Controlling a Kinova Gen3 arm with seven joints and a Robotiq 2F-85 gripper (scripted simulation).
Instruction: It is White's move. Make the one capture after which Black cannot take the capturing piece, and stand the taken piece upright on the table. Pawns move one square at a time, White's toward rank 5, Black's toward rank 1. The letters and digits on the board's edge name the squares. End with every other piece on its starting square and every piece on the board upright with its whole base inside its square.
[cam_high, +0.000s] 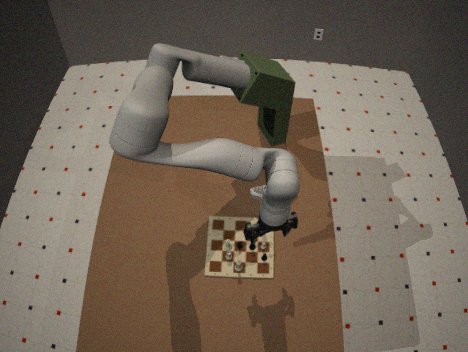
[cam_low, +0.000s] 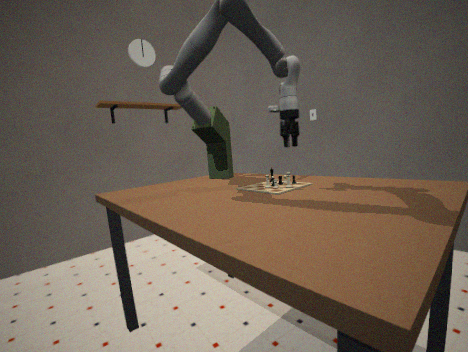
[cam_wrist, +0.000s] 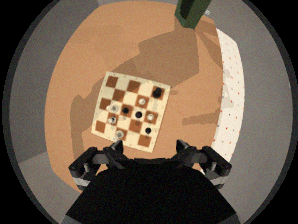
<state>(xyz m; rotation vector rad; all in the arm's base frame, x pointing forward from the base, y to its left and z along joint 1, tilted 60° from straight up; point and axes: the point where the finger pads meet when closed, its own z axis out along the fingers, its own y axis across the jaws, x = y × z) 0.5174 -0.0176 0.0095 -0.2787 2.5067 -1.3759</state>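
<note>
Now: the chessboard 160 mm below my hand, 70 mm to the right of it and 50 mm behind it. Also, from my hand: tall black piece: 120 mm below, 110 mm behind, 20 mm to the left.
</note>
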